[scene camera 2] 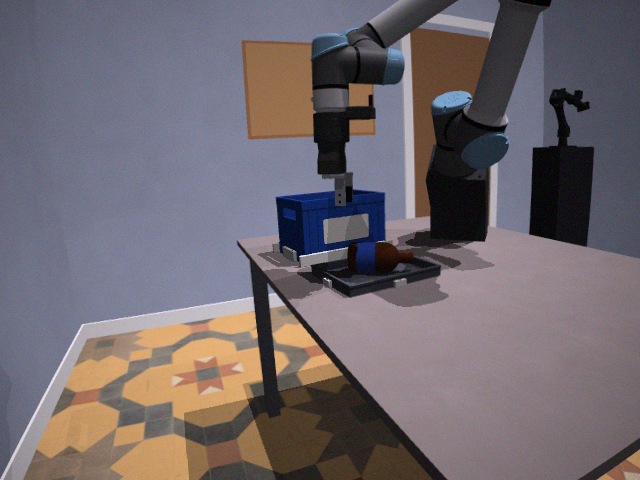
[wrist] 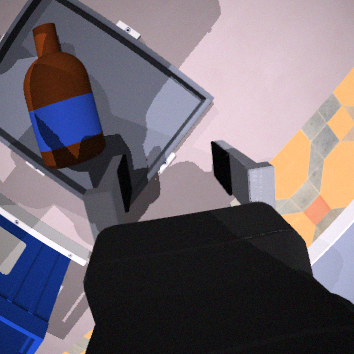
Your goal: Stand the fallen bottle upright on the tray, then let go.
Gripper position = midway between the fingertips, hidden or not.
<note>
In view: my gripper (scene camera 2: 344, 203), a dark grey tray (scene camera 2: 352, 284) and a blue crate (scene camera 2: 310, 223).
The dark grey tray also shows in the wrist view (wrist: 145, 105). My gripper is seen too in the wrist view (wrist: 170, 164).
</note>
